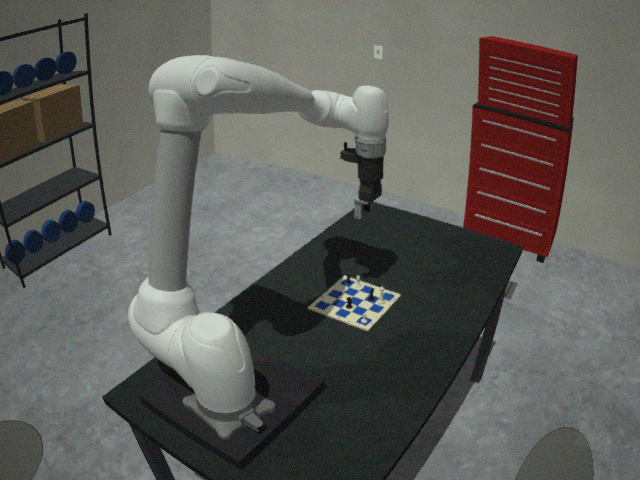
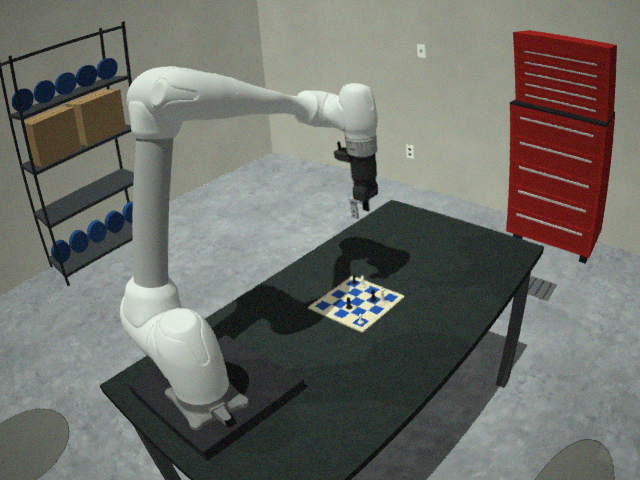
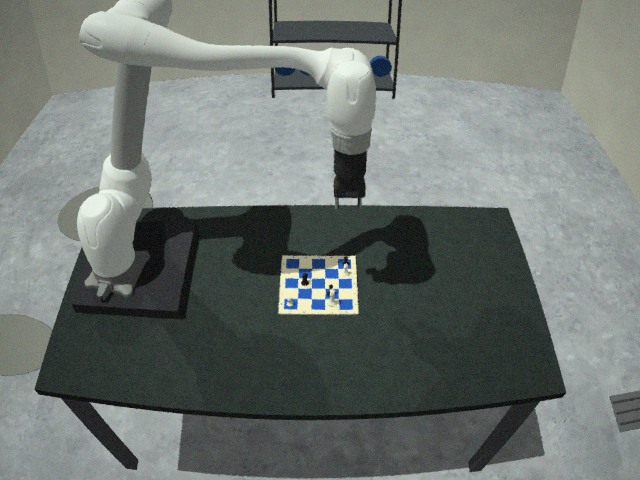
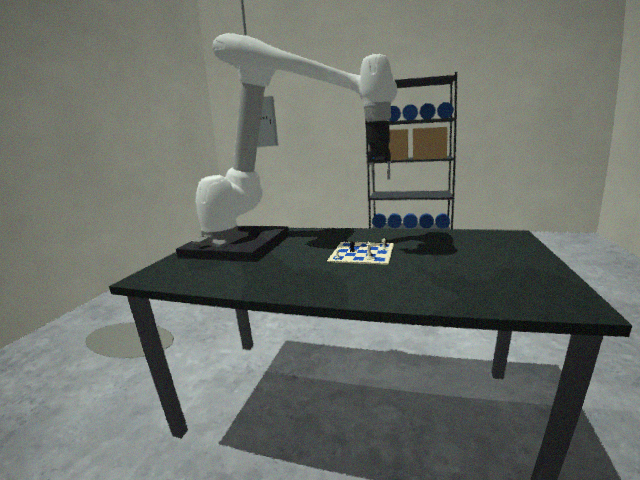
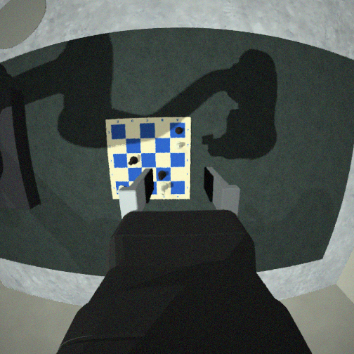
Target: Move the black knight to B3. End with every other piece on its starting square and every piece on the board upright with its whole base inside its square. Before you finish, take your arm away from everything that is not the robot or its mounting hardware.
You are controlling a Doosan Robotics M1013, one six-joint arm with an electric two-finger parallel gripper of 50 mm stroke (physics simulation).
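Places are measured from the arm's base along level axes (x ahead, y left, z up), in centimetres.
Where they show: gripper, fingertip midpoint: (image 1: 362,214) (image 2: 360,214) (image 3: 348,205) (image 4: 381,179); arm's base, link origin: (image 1: 228,406) (image 2: 206,399) (image 3: 117,271) (image 4: 221,239).
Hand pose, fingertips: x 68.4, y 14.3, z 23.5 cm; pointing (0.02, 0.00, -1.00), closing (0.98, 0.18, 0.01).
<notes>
Things, the pixels of their centre, and the offset from my fingertips. Level surfaces: height alone.
- small blue-and-cream chessboard, body centre: (image 3: 318,284) (image 2: 357,302) (image 1: 355,301) (image 4: 362,252) dx -6.8, dy -3.9, dz -27.2 cm
- third black piece, body centre: (image 3: 345,260) dx -0.2, dy +4.8, dz -25.3 cm
- dark table, surface height: dz -27.5 cm
A small blue-and-cream chessboard (image 1: 338,317) (image 2: 337,317) (image 3: 305,312) (image 4: 356,262) (image 5: 111,172) lies on the table. One black piece (image 1: 348,302) (image 3: 305,279) (image 5: 133,160) stands towards the robot-base side, another black piece (image 1: 371,295) (image 5: 162,175) near the front, and a third black piece (image 3: 345,260) (image 5: 179,130) in the far corner. They are too small to tell which is the knight. White pieces (image 5: 181,145) (image 5: 166,186) (image 3: 290,301) also stand on it. Square labels, including B3, are unreadable. My gripper (image 1: 362,209) (image 3: 348,204) (image 5: 178,177) is open and empty, pointing down high above the table.
The dark table (image 3: 413,351) carries the robot's mounting plate (image 3: 129,310) at the left. The arm's shadow crosses the table and the board's back edge. A shelf rack (image 1: 94,155) and a red tool cabinet (image 1: 516,149) stand away from the table.
</notes>
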